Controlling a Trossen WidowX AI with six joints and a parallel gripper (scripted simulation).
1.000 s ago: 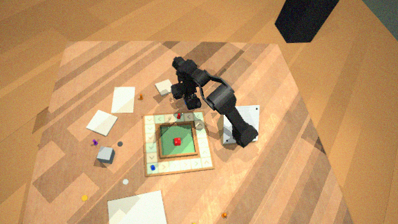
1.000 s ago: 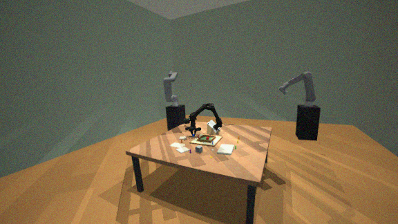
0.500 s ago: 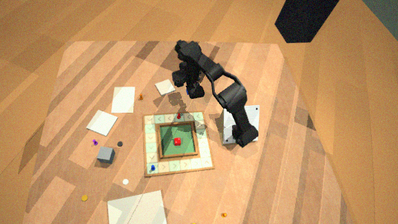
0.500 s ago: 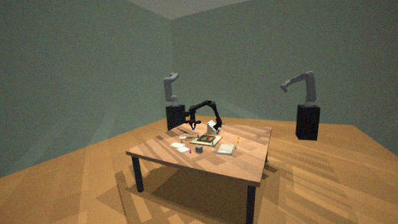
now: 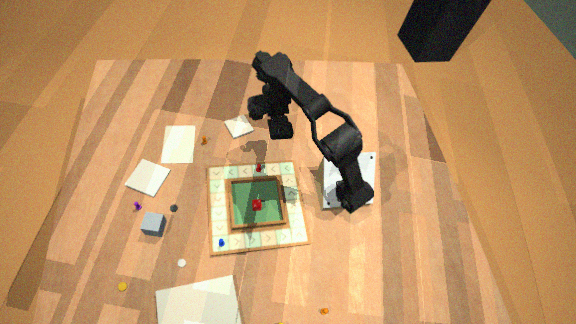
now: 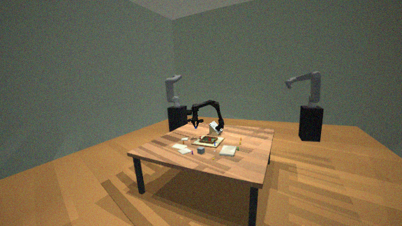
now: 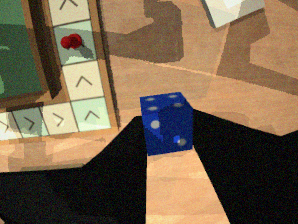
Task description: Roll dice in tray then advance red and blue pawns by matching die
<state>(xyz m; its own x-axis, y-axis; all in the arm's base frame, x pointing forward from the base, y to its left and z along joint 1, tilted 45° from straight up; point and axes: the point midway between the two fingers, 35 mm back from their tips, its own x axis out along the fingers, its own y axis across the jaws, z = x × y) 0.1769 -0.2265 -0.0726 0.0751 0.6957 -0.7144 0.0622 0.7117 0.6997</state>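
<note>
The red pawn lies 6 cm ahead of my gripper tip, 7 cm to the left of it and 10 cm below it. The rest, counted from my gripper tip: blue pawn (20 cm ahead, 29 cm to the left, 10 cm below); then red die (9 cm ahead, 20 cm to the left, 10 cm below); then blue die (right at my gripper tip).
</note>
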